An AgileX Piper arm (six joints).
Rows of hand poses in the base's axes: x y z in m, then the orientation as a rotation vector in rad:
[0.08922, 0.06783, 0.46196, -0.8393, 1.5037, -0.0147]
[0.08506, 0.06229, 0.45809, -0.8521, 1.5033, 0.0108]
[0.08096, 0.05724, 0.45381, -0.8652, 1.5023, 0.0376]
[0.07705, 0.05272, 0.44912, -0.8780, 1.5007, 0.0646]
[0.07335, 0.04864, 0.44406, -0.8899, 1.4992, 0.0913]
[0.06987, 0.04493, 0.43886, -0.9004, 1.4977, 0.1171]
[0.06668, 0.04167, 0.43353, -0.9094, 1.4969, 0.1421]
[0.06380, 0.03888, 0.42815, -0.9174, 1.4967, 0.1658]
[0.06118, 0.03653, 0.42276, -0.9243, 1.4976, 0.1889]
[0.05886, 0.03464, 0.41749, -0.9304, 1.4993, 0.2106]
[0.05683, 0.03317, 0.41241, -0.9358, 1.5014, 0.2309]
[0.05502, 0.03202, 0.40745, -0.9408, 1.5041, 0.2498]
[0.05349, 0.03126, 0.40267, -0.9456, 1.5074, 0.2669]
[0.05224, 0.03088, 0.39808, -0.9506, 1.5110, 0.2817]
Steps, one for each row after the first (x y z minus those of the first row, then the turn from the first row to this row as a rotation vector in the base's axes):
[-0.00416, -0.00554, -0.00387, 0.0063, 0.0103, 0.0222]
[-0.00826, -0.01059, -0.00815, 0.0131, 0.0208, 0.0455]
[-0.01217, -0.01511, -0.01284, 0.0203, 0.0309, 0.0688]
[-0.01587, -0.01919, -0.01790, 0.0277, 0.0410, 0.0915]
[-0.01935, -0.02290, -0.02310, 0.0355, 0.0506, 0.1127]
[-0.02254, -0.02616, -0.02843, 0.0436, 0.0605, 0.1324]
[-0.02542, -0.02895, -0.03381, 0.0515, 0.0704, 0.1505]
[-0.02804, -0.03130, -0.03920, 0.0595, 0.0809, 0.1673]
[-0.03036, -0.03319, -0.04447, 0.0671, 0.0916, 0.1825]
[-0.03239, -0.03466, -0.04955, 0.0742, 0.1020, 0.1964]
[-0.03420, -0.03581, -0.05451, 0.0806, 0.1125, 0.2090]
[-0.03573, -0.03657, -0.05929, 0.0861, 0.1228, 0.2202]
[-0.03698, -0.03695, -0.06388, 0.0900, 0.1326, 0.2301]

